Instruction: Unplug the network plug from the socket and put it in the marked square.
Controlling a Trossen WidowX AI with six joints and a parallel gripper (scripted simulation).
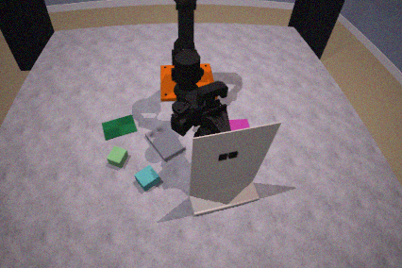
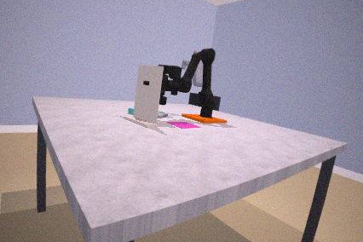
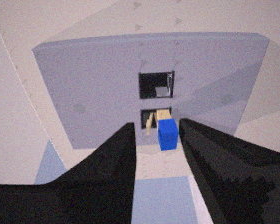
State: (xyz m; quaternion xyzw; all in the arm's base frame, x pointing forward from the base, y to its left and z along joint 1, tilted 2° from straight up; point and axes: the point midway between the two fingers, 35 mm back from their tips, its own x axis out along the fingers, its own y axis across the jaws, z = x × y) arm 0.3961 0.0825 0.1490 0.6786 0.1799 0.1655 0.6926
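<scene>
Right now the magenta square is 170 mm below my gripper tip, 160 mm behind it and 50 mm to the left of it. Round my gripper tip: network plug: 10 mm ahead; white upright panel: 60 mm below, 30 mm ahead; cyan cube: 190 mm to the right, 160 mm below, 10 mm behind.
</scene>
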